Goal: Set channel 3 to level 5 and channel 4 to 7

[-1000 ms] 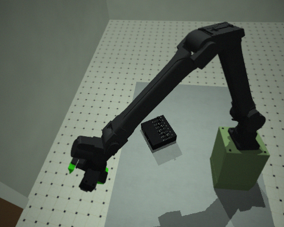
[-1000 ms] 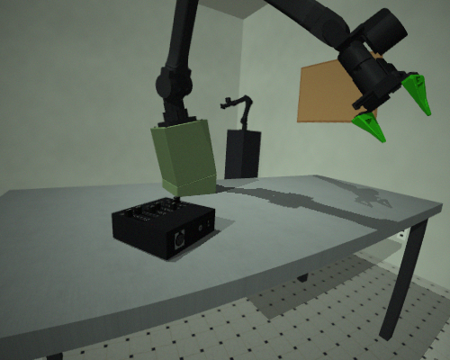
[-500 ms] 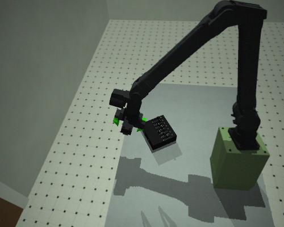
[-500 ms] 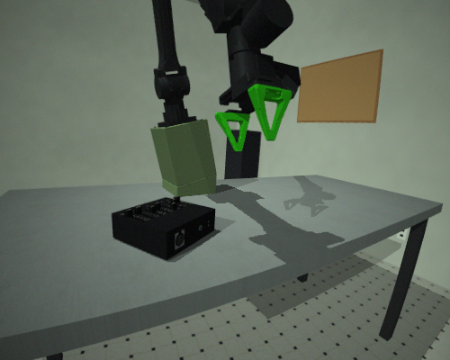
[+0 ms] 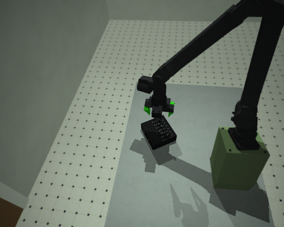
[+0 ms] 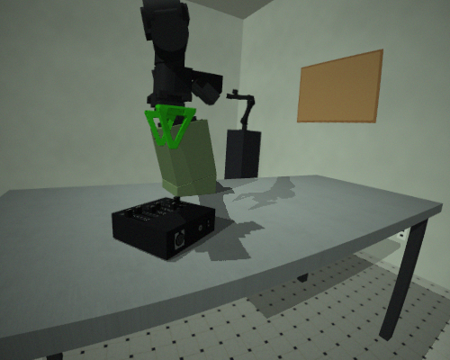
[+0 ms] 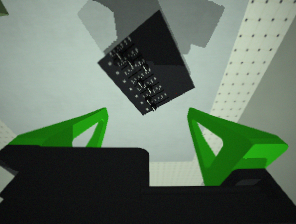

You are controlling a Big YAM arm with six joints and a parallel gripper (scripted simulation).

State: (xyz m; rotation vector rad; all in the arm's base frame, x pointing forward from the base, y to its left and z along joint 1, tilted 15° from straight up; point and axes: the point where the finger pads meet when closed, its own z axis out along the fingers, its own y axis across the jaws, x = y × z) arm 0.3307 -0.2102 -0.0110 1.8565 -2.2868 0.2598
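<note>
My hand is 13 cm above the channel 3 fader cap and 2 cm to the right of it. The rest, counted from my hand: channel 4 fader cap (13 cm below, 2 cm behind, 1 cm to the right).
</note>
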